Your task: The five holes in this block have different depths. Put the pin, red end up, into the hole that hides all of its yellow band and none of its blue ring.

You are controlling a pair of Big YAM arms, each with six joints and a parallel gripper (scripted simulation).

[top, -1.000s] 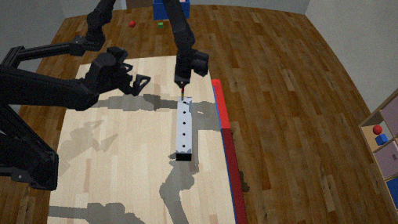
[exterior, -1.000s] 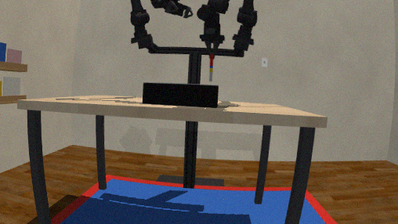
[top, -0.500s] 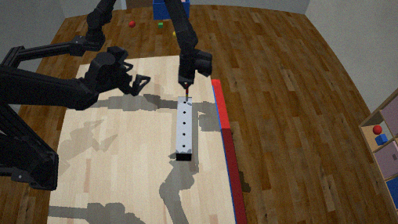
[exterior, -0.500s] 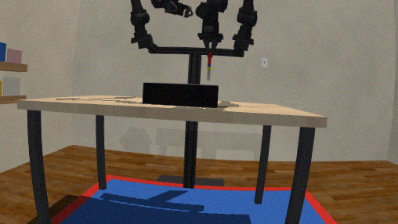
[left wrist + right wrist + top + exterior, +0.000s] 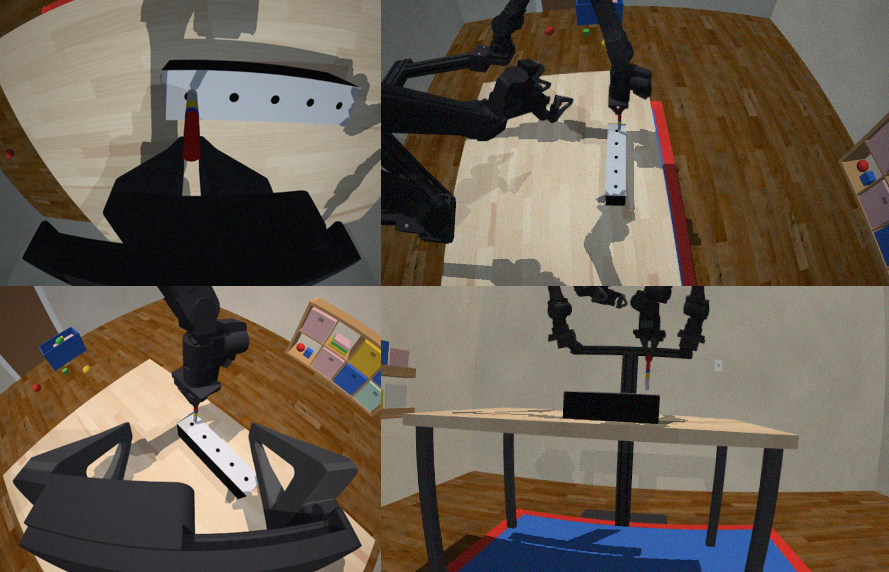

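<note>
My left gripper is now 12 cm to the left of the block and 16 cm above it. Round my left hand: pin: 1 cm ahead, 4 cm below.
</note>
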